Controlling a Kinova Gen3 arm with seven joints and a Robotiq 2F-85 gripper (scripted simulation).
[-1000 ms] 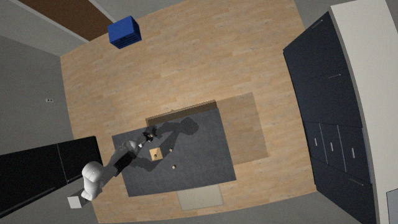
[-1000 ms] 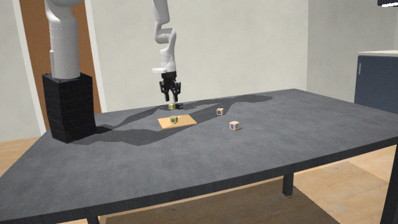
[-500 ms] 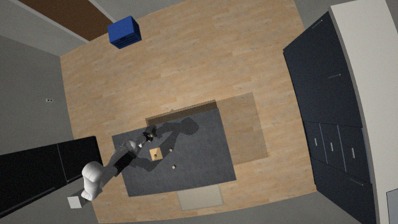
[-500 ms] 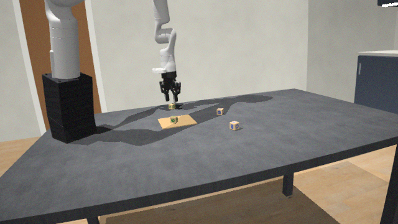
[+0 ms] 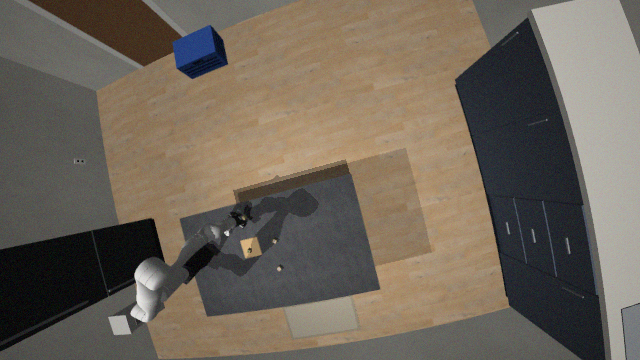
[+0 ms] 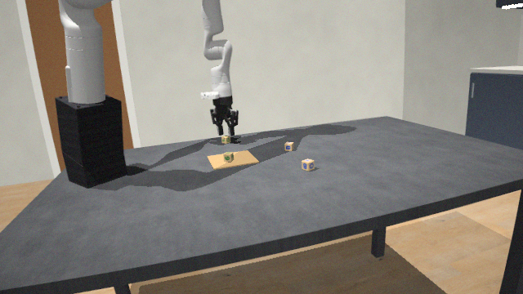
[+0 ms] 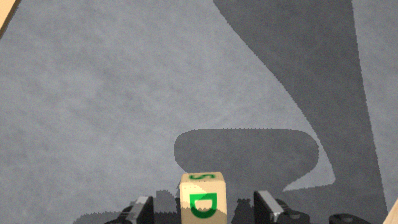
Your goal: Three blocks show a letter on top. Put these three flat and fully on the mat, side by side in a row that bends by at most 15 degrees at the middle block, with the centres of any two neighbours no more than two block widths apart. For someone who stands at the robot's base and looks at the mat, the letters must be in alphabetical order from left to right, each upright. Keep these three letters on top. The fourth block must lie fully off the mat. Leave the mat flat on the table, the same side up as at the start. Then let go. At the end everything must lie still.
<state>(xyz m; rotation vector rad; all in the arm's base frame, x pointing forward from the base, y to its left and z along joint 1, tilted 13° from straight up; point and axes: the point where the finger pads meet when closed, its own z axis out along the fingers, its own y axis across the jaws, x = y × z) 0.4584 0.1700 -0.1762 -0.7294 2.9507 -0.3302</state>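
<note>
Now: the green-marked block 3 cm below my hand. The rest, counted from my hand: mat 23 cm to the right, 5 cm behind, 4 cm below.
</note>
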